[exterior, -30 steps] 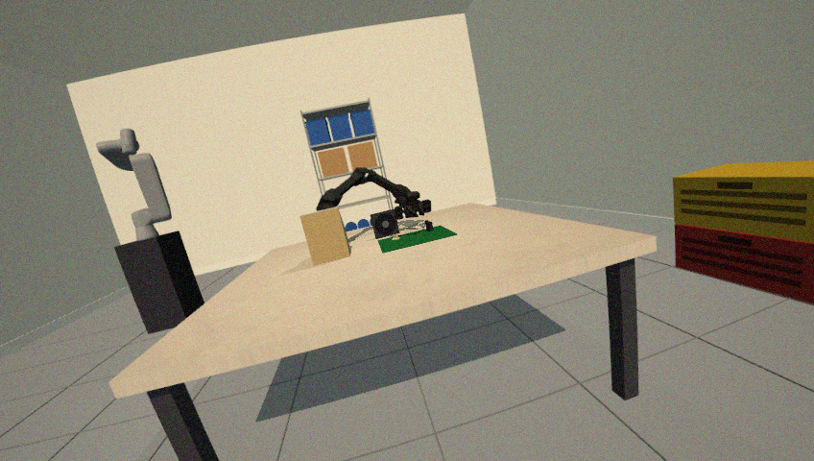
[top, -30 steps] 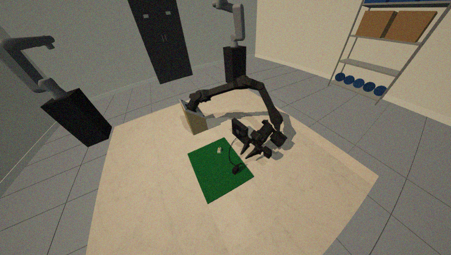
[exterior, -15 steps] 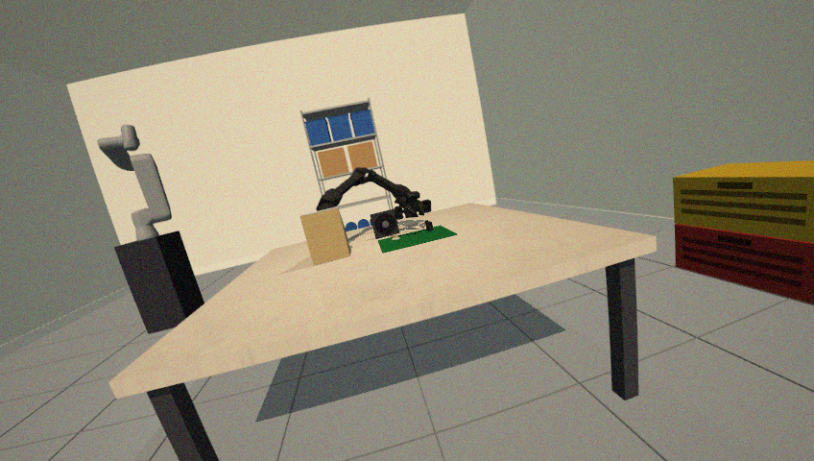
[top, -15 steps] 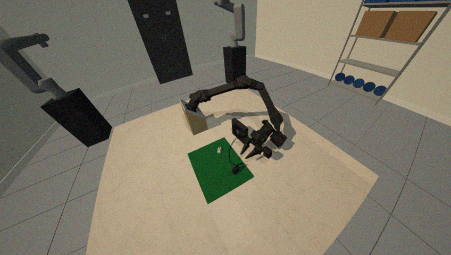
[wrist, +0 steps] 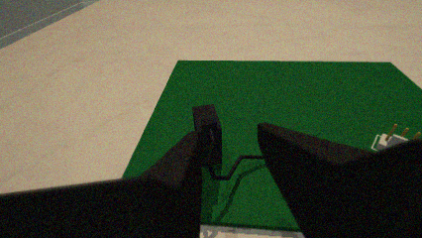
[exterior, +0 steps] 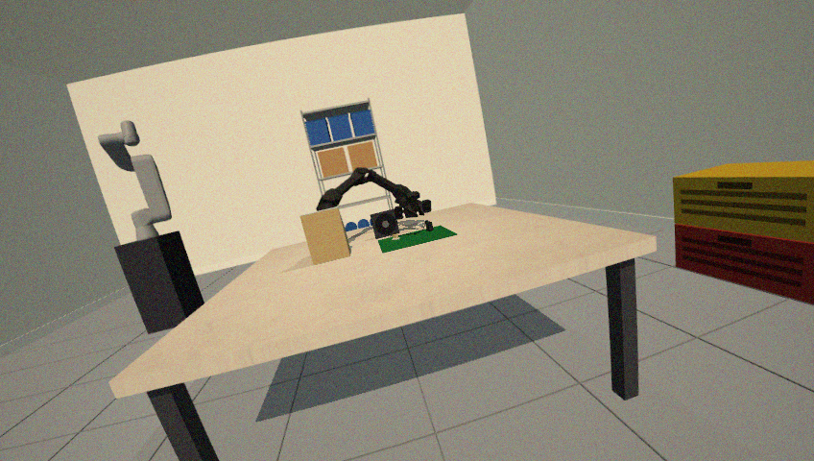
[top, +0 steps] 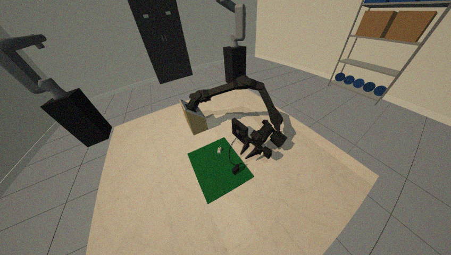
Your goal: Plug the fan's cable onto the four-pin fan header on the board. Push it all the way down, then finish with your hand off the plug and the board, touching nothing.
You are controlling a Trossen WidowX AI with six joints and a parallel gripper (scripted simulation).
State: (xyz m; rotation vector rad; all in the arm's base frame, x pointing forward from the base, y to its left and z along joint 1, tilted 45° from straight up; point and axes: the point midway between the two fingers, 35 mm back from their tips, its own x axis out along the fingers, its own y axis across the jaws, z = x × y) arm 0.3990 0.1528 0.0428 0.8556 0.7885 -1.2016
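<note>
My gripper tip is 20 mm short of the black plug, 50 mm to the left of it and 50 mm above it. The rest, counted from my gripper tip: four-pin header (140 mm behind, 60 mm to the right, 70 mm below); then black fan (160 mm behind, 80 mm to the left, 10 mm below); then green board (70 mm behind, 110 mm to the right, 90 mm below).
</note>
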